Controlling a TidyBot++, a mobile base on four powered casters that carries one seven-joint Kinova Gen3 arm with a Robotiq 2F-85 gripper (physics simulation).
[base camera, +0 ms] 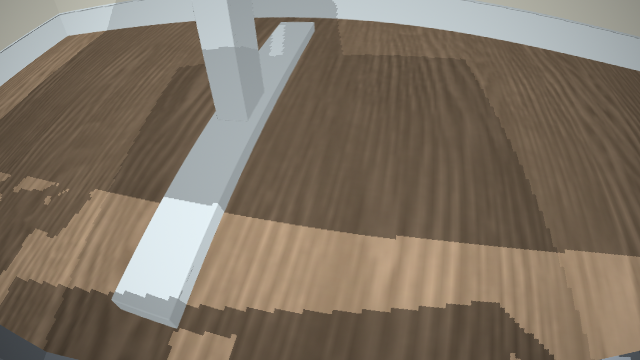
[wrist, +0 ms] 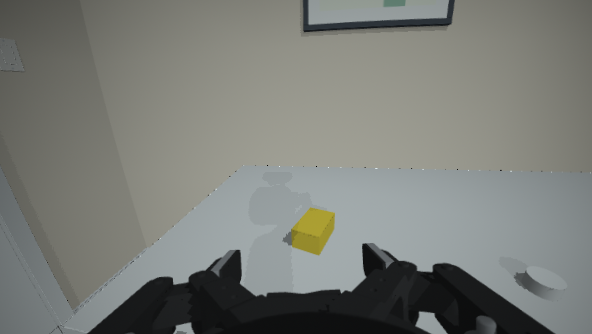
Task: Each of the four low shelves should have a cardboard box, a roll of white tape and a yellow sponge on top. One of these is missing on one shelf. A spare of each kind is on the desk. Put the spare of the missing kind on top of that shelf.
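Frame: origin at the arm's base, x ahead, y left, z up, level; millimetres.
Seen in the pictures: gripper, fingertip midpoint: [wrist: 301,260].
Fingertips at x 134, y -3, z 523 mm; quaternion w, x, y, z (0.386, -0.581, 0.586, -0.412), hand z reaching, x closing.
Offsets run from my fingertips to a thing's top centre. "spot": to the spot under its first point. Level surfaces: height alone.
The yellow sponge {dy -44, dx +288, dz -154 mm} [wrist: 313,231] lies on the white desk {dz -199 mm} [wrist: 425,215] in the wrist view, a little left of the middle and beyond the fingertips. The roll of white tape {dy -407, dx +114, dz -175 mm} [wrist: 545,282] lies on the desk at the lower right of the wrist view. My gripper [wrist: 301,260] is open with its fingers wide apart and empty, above the desk. The sponge shows in the gap between the fingertips, farther off. A cardboard box and the low shelves do not show in these views.
In the base camera view a desk leg {spot: dy +147, dx +404, dz -814 mm} [base camera: 230,75] stands on a long white foot [base camera: 192,170] left of the middle, close in front of the base. A wall is behind the desk, with a framed picture [wrist: 377,25]. A door frame is at the far left.
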